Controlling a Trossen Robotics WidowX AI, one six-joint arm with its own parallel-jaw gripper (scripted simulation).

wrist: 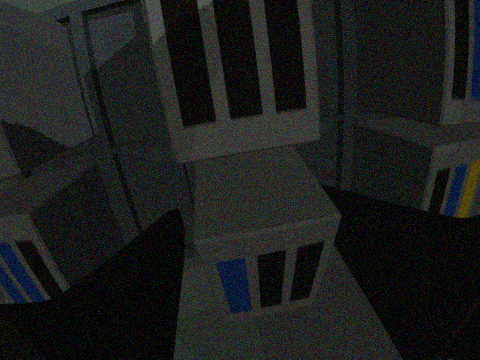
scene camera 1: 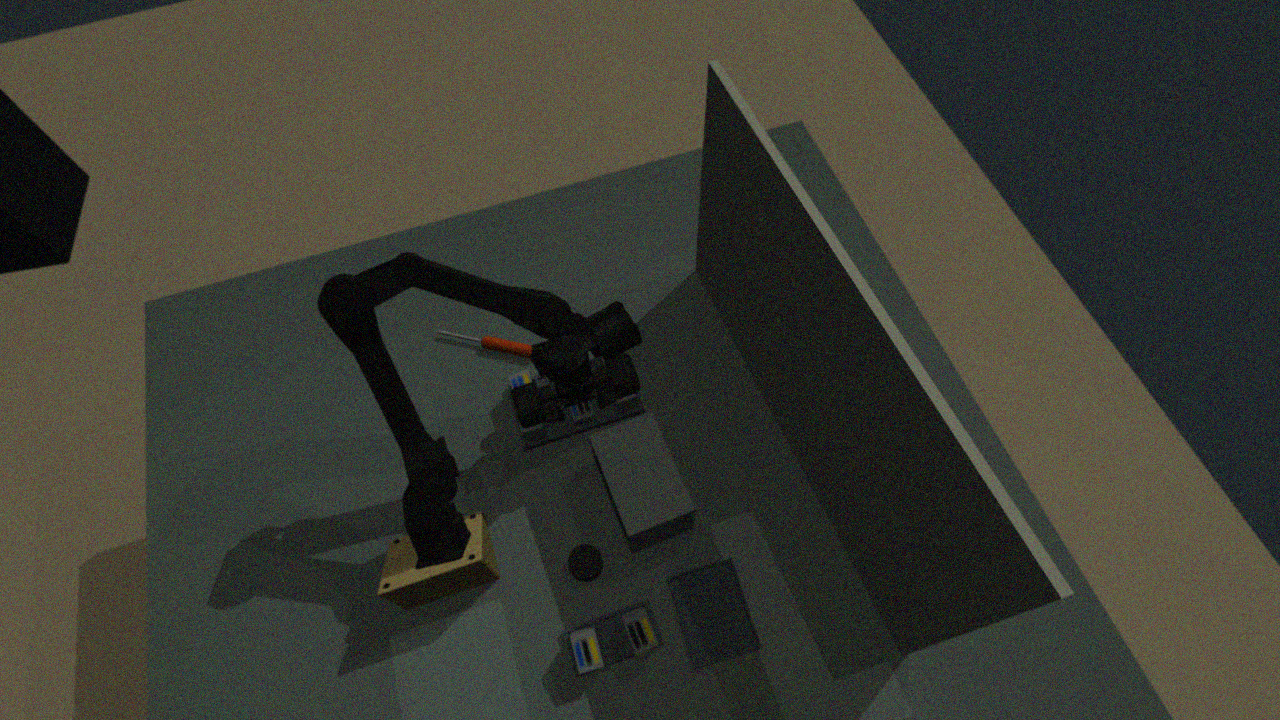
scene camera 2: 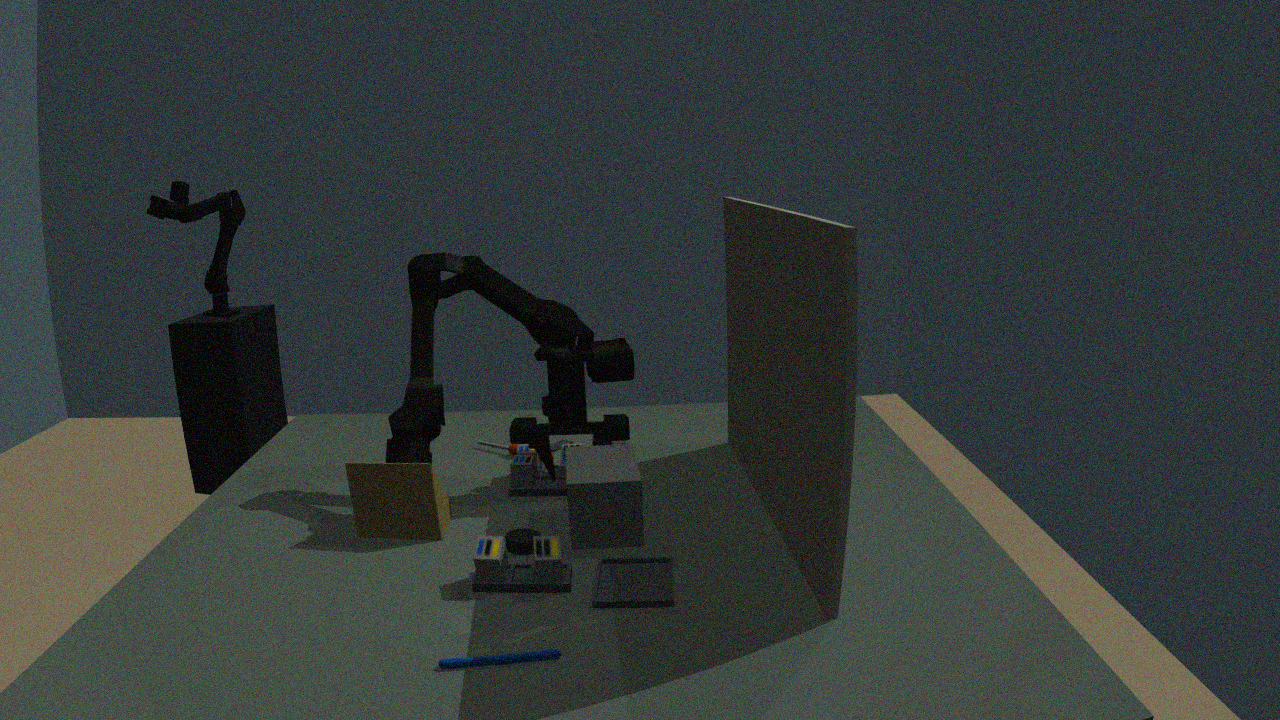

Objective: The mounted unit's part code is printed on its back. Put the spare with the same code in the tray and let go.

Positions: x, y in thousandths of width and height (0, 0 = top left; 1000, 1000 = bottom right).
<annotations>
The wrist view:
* my gripper: 520, 576
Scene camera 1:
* my gripper: 454, 573
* orange-handled screwdriver: 381, 476
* rack: 481, 897
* dark flat tray: 559, 860
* tall panel: 736, 763
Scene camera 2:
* my gripper: 448, 666
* rack: 407, 803
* dark flat tray: 507, 809
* tall panel: 619, 476
</annotations>
